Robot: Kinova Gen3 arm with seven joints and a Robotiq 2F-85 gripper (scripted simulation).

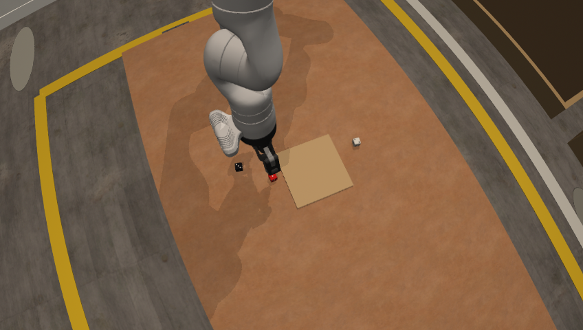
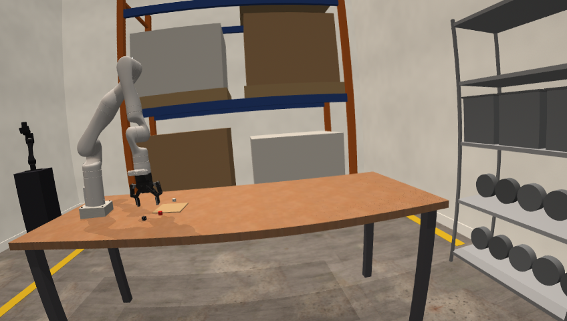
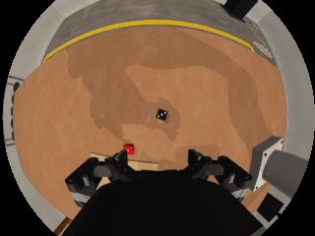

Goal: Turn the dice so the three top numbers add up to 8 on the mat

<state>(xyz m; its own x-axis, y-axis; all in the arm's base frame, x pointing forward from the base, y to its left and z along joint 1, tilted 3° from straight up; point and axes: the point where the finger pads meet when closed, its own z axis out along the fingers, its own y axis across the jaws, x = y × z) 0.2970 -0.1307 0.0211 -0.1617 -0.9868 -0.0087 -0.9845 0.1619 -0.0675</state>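
The red die is 50 mm ahead of my hand, 40 mm below it and 10 mm to the right of it. From my hand the other things lie so: black die: 60 mm to the right, 40 mm below, 20 mm behind; tan mat: 90 mm ahead, 80 mm to the left, 50 mm below; white die: 210 mm to the left, 100 mm ahead, 40 mm below.
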